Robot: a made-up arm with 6 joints. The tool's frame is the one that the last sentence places.
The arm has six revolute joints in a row. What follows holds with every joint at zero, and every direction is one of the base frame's.
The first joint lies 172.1 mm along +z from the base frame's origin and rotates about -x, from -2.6 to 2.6 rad.
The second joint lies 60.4 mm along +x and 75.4 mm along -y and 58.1 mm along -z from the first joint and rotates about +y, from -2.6 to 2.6 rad.
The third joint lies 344 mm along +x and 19 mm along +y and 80.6 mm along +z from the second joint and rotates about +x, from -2.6 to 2.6 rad.
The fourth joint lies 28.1 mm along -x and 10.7 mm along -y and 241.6 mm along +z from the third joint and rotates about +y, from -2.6 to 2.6 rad.
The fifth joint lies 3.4 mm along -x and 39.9 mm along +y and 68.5 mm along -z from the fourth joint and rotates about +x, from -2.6 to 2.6 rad.
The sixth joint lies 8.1 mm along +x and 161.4 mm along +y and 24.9 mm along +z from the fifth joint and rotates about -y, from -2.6 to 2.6 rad.
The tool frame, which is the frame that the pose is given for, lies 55.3 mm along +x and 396 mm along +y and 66.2 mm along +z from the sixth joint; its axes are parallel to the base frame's.
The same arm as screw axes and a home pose.
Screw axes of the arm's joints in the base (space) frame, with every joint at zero. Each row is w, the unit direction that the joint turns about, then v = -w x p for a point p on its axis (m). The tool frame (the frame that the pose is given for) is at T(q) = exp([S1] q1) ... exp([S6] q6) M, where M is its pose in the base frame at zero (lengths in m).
S1: w -1 0 0 v 0 -0.1721 0
S2: w 0 1 0 v -0.114 0 0.0604
S3: w 1 0 0 v 0 0.1946 0.0564
S4: w 0 1 0 v -0.4362 0 0.3763
S5: w 1 0 0 v 0 0.3677 0.0272
S6: w 0 -1 0 v 0.3926 0 -0.381
M: xyz 0.4363 0.5302 0.4588 (m) rpy 0 0 0 (deg, as in URDF)
Joint limits (deg, base to tool): -148.97..148.97 -148.97..148.97 -148.97..148.97 -148.97..148.97 -148.97..148.97 -148.97..148.97

